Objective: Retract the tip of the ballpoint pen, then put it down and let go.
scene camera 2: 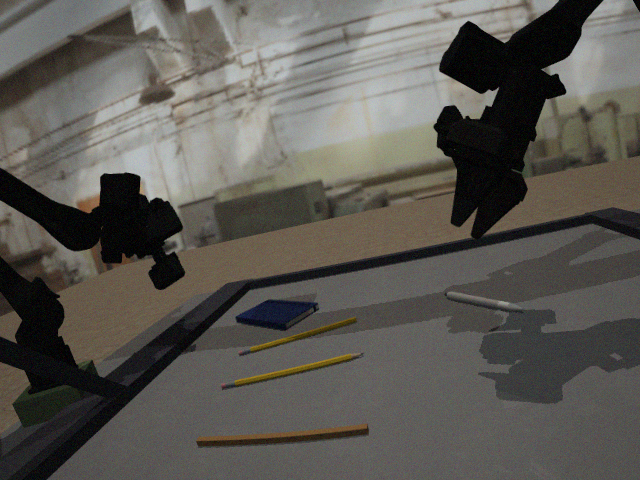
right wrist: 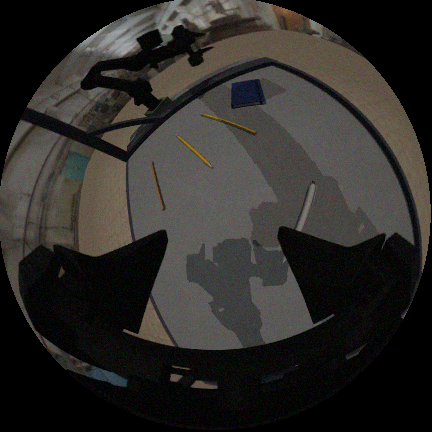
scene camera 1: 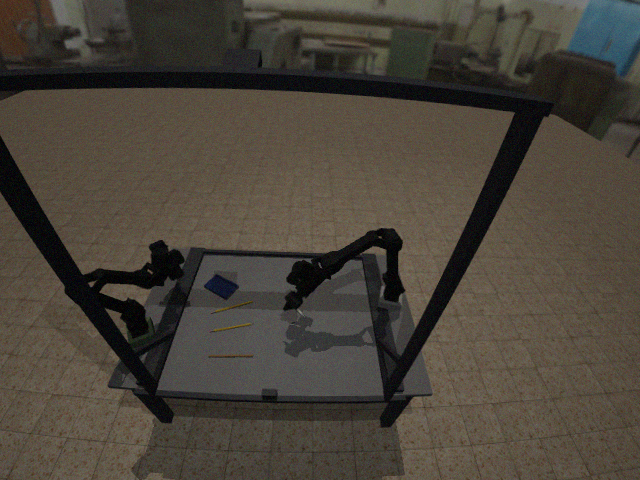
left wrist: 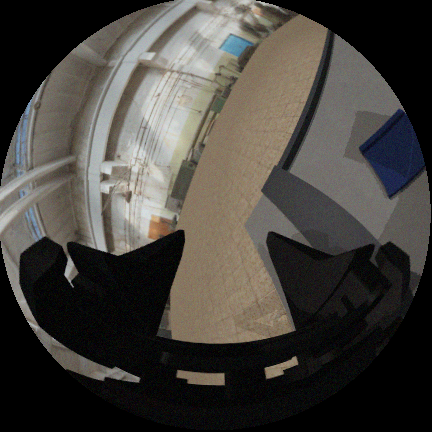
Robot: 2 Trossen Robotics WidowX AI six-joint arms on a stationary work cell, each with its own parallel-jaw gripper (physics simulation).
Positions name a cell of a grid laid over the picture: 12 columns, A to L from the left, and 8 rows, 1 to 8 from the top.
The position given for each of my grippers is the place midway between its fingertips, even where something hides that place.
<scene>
My left gripper (scene camera 2: D5) is open and holds nothing. Also in view: a blue notebook (scene camera 2: F6). An orange pencil (scene camera 2: G8) rests on the table. Also in view: my right gripper (scene camera 2: I4) and a dark frame post (scene camera 1: J3).
The blue notebook is seen too in the right wrist view (right wrist: G2) and in the left wrist view (left wrist: K3). My left gripper shows as well in the right wrist view (right wrist: F1) and in the left wrist view (left wrist: G5). My right gripper shows as well in the right wrist view (right wrist: G5). The left wrist view misses the orange pencil: it is out of frame.
</scene>
